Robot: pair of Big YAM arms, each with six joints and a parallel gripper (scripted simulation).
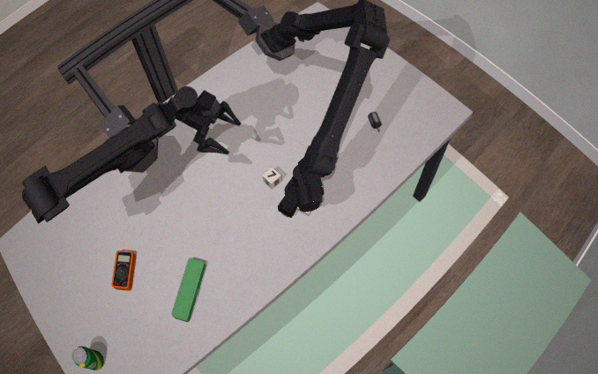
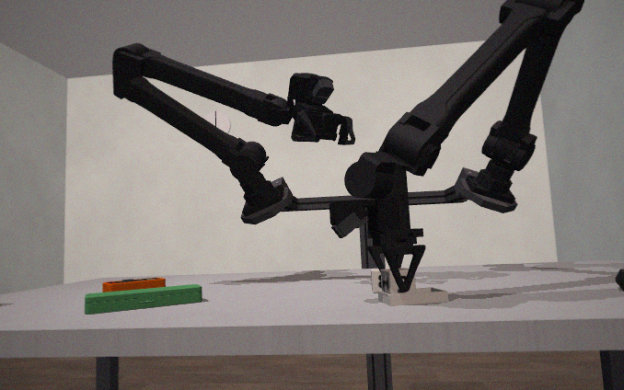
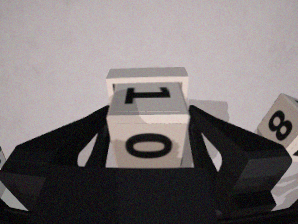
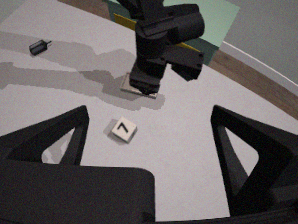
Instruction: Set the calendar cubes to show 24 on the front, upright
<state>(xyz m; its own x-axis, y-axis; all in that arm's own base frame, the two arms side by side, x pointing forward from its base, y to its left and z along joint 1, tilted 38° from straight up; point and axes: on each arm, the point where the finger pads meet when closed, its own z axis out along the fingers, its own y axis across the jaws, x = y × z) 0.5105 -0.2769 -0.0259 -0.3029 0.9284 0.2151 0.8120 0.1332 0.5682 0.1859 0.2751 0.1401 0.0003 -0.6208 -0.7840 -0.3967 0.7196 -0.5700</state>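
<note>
The calendar tray is 1 cm behind my left hand, 2 cm to the left of it and 2 cm below it. Also, from my left hand: green box: 5 cm behind, 46 cm to the right, 2 cm below; dark object: 4 cm behind, 40 cm to the left, 1 cm below.
</note>
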